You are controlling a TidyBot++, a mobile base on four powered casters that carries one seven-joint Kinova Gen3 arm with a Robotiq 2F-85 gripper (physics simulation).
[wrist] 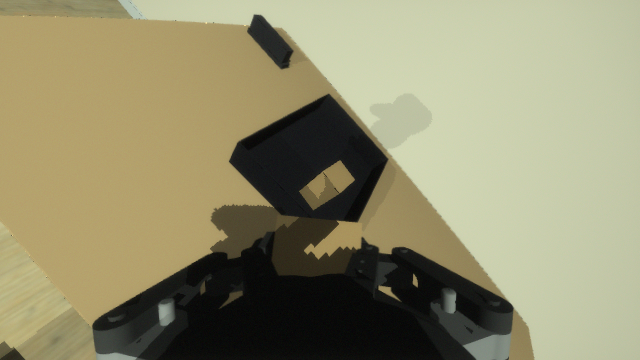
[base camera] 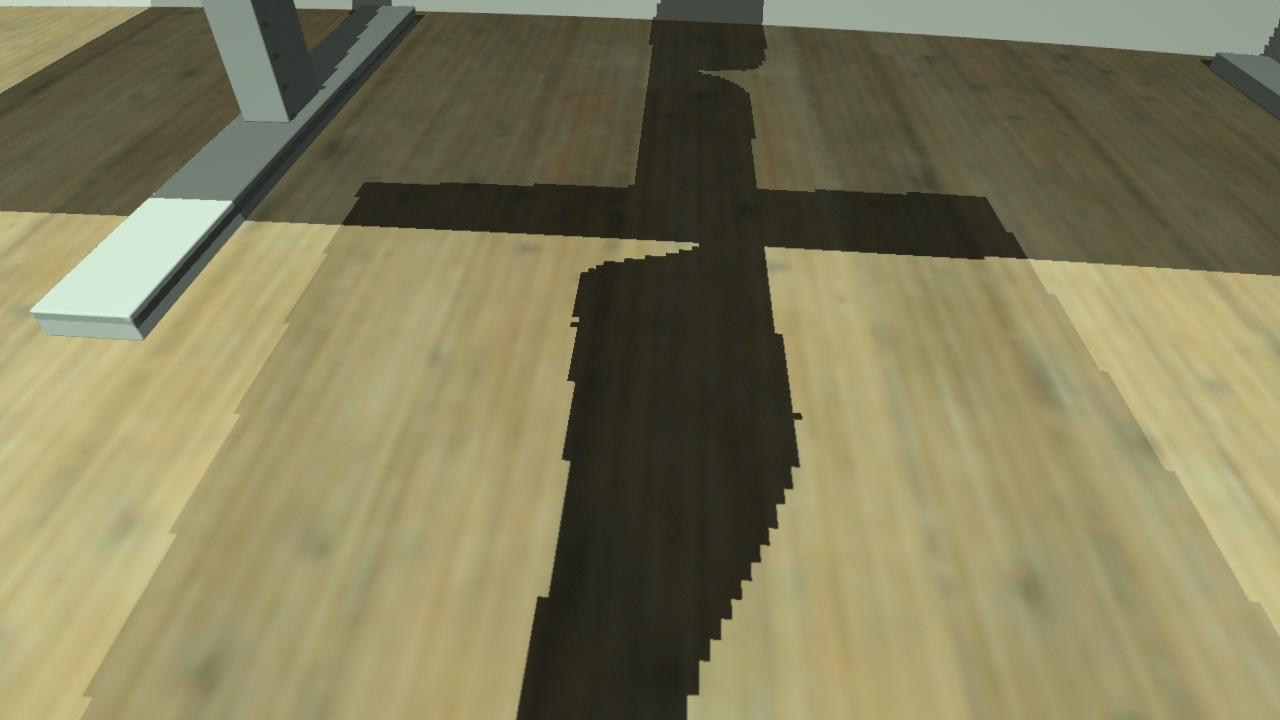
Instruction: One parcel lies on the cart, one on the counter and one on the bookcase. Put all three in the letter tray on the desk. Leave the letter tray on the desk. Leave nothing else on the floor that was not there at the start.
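Frame: origin at the arm's base, x ahead, y left, z up, level; millimetres.
Seen in the pictures: gripper, fingertip midpoint: (wrist: 310,242).
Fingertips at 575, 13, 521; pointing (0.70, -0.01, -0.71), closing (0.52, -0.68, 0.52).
Offsets run from my fingertips to a thing's top centre, as dx, dy, dz. "pt": to the spot under its first point. Level surfaces: height alone.
In the wrist view the black letter tray @(+283, +29, -135) (wrist: 270,175) stands on the tan desk @(dz -198) (wrist: 125,110), close to its edge by the pale wall. A small brown parcel @(+208, -7, -105) (wrist: 341,176) lies inside the tray, toward its lower right side, with a dark line across it; I cannot tell whether it is one parcel or two. My gripper (wrist: 310,242) is shut on another brown parcel @(-12, -5, +58) (wrist: 295,250), above the desk. The held parcel appears just below the tray's near corner in the view and partly in shadow. The tray does not show in the base camera view.
A black bar-shaped object @(+470, +390, -144) (wrist: 270,42) is on the desk beyond the tray. The pale wall (wrist: 525,125) runs along the desk's right edge. In the base camera view a grey desk leg @(pt +217, +359, -830) (base camera: 255,62) stands on a long foot (base camera: 134,259) at left; another foot @(pt +437, -851, -897) (base camera: 1253,80) shows at far right.
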